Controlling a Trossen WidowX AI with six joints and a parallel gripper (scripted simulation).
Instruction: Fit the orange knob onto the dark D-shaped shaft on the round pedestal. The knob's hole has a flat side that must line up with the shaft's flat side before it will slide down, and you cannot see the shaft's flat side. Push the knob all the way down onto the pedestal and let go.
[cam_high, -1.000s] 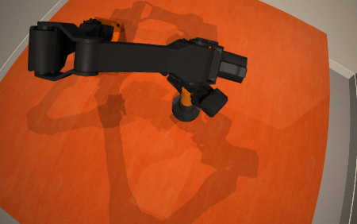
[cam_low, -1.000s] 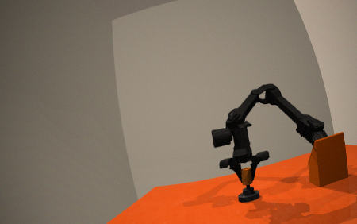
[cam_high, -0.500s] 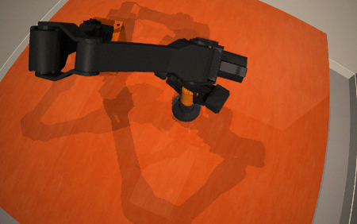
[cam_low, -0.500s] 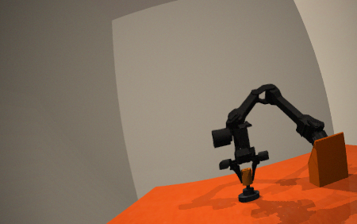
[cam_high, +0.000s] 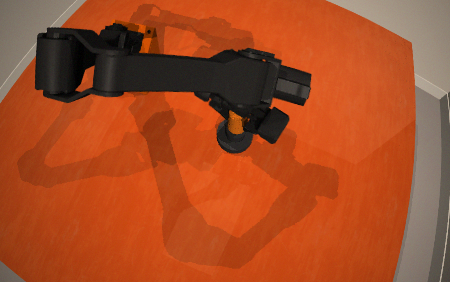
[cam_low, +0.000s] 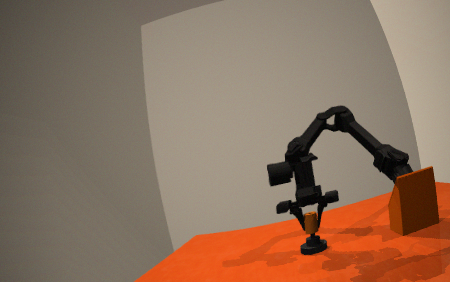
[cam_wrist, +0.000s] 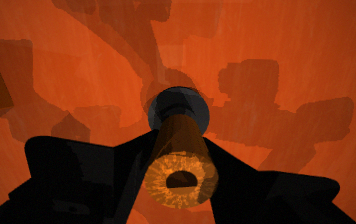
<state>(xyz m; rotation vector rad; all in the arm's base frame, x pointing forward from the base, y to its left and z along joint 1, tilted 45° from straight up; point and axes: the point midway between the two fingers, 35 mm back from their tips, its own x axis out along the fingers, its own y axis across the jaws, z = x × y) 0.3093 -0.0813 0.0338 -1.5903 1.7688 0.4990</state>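
My gripper tip is 2 cm below the orange knob. Round my gripper tip: dark round pedestal (4 cm below).
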